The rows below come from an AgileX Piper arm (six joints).
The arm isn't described. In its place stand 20 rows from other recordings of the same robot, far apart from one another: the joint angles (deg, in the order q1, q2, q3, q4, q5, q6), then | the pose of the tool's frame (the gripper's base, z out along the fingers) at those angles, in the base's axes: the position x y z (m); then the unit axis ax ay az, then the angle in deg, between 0 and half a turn.
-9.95 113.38 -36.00 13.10 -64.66 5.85 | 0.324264 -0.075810 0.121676 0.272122 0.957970 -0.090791 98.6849
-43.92 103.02 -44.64 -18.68 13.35 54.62 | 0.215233 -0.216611 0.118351 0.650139 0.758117 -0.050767 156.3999
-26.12 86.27 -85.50 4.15 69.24 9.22 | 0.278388 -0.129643 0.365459 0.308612 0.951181 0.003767 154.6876
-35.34 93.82 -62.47 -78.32 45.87 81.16 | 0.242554 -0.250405 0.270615 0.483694 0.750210 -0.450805 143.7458
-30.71 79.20 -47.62 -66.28 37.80 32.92 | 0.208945 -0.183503 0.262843 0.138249 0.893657 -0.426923 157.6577
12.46 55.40 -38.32 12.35 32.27 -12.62 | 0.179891 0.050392 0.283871 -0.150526 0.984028 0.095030 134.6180
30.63 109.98 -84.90 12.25 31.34 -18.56 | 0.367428 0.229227 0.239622 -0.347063 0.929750 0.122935 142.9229
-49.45 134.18 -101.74 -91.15 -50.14 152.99 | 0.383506 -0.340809 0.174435 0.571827 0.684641 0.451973 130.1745
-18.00 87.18 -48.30 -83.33 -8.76 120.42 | 0.309219 -0.085998 0.236610 0.420248 0.892592 0.163310 125.3392
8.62 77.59 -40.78 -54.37 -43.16 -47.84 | 0.266501 0.091572 0.289421 -0.855570 0.362980 -0.369113 102.1745
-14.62 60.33 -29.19 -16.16 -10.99 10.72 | 0.210303 -0.049868 0.272337 0.062032 0.992675 -0.103678 106.3766
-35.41 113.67 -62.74 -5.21 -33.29 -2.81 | 0.351116 -0.244053 0.181196 0.217008 0.941517 -0.257784 107.8989
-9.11 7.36 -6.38 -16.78 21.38 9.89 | 0.057944 -0.018991 0.211219 0.067501 0.986775 -0.147375 108.1456
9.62 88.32 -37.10 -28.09 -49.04 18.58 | 0.295027 0.082825 0.239441 -0.257956 0.933840 0.247795 94.5102
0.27 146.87 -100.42 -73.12 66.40 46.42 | 0.471733 -0.077574 0.053216 0.016402 0.858626 -0.512340 170.2962
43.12 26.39 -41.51 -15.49 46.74 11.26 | 0.065095 0.036710 0.351478 -0.302075 0.942754 0.141297 116.8903
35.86 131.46 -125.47 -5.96 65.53 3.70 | 0.412914 0.287849 0.243682 -0.288152 0.957343 0.021508 155.9500
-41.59 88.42 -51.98 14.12 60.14 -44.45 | 0.203454 -0.154829 0.205378 0.037951 0.995500 0.086830 172.8779
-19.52 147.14 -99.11 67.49 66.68 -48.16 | 0.460260 -0.081260 0.040772 0.092831 0.877705 0.470124 163.8250
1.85 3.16 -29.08 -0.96 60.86 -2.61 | 0.002873 -0.001240 0.279405 -0.038758 0.999157 -0.013507 119.9547
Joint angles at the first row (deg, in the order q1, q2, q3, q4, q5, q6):
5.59, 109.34, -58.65, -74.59, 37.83, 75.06
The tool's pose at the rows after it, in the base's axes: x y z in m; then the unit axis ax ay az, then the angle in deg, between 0 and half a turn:
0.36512 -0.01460 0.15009 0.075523 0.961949 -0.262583 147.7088
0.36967 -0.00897 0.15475 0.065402 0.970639 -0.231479 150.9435
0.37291 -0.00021 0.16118 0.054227 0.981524 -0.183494 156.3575
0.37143 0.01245 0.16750 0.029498 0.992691 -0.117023 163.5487
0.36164 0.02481 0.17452 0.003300 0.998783 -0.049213 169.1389
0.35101 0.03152 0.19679 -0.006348 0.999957 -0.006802 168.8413
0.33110 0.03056 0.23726 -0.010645 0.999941 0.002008 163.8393
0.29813 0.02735 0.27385 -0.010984 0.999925 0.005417 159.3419
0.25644 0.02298 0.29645 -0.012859 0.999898 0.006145 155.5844
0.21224 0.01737 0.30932 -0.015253 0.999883 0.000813 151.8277
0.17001 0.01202 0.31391 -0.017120 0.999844 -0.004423 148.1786
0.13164 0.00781 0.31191 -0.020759 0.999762 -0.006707 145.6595
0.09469 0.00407 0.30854 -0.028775 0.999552 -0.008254 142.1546
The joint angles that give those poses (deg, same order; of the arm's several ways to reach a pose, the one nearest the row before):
5.59, 109.34, -59.49, -69.22, 36.08, 70.01
5.59, 109.33, -62.31, -57.96, 35.64, 58.40
5.59, 109.34, -66.08, -41.13, 37.63, 42.00
5.59, 109.22, -69.54, -22.73, 42.60, 24.13
5.59, 107.81, -70.20, -9.05, 47.46, 11.52
5.59, 103.80, -69.89, -2.32, 50.07, 6.18
5.59, 95.82, -68.40, -1.48, 51.46, 5.13
5.59, 86.29, -65.22, -1.43, 53.30, 4.98
5.59, 76.10, -59.91, -1.64, 54.43, 4.78
5.59, 65.59, -54.09, -2.60, 55.42, 4.78
5.59, 55.37, -48.53, -3.47, 56.50, 4.72
5.59, 45.93, -43.75, -3.73, 58.65, 4.17
5.60, 36.09, -39.83, -3.73, 61.06, 2.99

